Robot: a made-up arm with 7 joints.
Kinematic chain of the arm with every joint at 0, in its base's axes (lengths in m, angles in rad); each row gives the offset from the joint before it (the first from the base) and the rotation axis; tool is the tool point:
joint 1: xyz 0 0 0.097 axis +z
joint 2: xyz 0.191 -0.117 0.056 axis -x
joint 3: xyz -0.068 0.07 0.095 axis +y
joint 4: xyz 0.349 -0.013 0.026 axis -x
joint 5: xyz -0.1 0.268 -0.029 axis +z
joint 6: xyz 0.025 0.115 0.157 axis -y
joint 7: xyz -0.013 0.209 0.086 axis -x
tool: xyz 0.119 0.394 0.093
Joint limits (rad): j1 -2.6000..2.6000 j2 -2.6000..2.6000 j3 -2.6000..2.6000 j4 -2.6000..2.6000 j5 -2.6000..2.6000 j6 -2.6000..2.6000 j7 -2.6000..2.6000
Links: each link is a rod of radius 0.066 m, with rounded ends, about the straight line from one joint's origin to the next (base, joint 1, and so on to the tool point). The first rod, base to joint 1, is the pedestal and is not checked.
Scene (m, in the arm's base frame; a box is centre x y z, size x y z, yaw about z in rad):
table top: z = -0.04
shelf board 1: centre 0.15 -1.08 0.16 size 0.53 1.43 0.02 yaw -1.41
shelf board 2: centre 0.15 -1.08 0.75 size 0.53 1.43 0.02 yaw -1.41
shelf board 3: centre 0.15 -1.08 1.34 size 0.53 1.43 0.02 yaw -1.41
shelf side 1: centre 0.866 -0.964 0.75 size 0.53 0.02 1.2 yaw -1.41
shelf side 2: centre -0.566 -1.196 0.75 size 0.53 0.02 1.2 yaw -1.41
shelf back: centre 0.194 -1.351 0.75 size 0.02 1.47 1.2 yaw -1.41
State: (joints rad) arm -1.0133 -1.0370 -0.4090 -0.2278 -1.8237 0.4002 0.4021
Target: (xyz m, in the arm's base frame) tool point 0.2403 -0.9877 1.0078
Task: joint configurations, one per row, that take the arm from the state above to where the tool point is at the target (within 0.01 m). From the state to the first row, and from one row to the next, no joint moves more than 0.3 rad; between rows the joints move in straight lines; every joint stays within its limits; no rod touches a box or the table.
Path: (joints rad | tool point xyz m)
1: -0.9949 -0.8013 -0.5293 -0.1495 -2.0328 0.4470 0.6206 | -0.1218 -0.9899 0.4725
2: -0.9766 -0.5656 -0.6495 -0.0712 -2.2419 0.4938 0.8390 | -0.1571 -0.8353 0.4765
3: -0.9582 -0.3299 -0.7698 0.0070 -2.4510 0.5406 1.0575 | -0.1796 -0.6525 0.4733
4: -0.8605 -0.3040 -0.8571 -0.0513 -2.2275 0.5464 0.9677 | -0.0591 -0.7072 0.6415
5: -0.7627 -0.2782 -0.9443 -0.1096 -2.0040 0.5521 0.8780 | 0.0685 -0.6812 0.8262
6: -0.6650 -0.2523 -1.0315 -0.1680 -1.7805 0.5579 0.7882 | 0.1726 -0.5700 1.0078
7: -0.6743 -0.5050 -0.8185 -0.1945 -1.5844 0.5499 0.5495 | 0.2225 -0.7358 1.0353
8: -0.6837 -0.7577 -0.6055 -0.2210 -1.3884 0.5418 0.3109 | 0.2525 -0.8745 1.0322
9: -0.6931 -1.0104 -0.3924 -0.2475 -1.1923 0.5338 0.0722 | 0.2403 -0.9877 1.0078

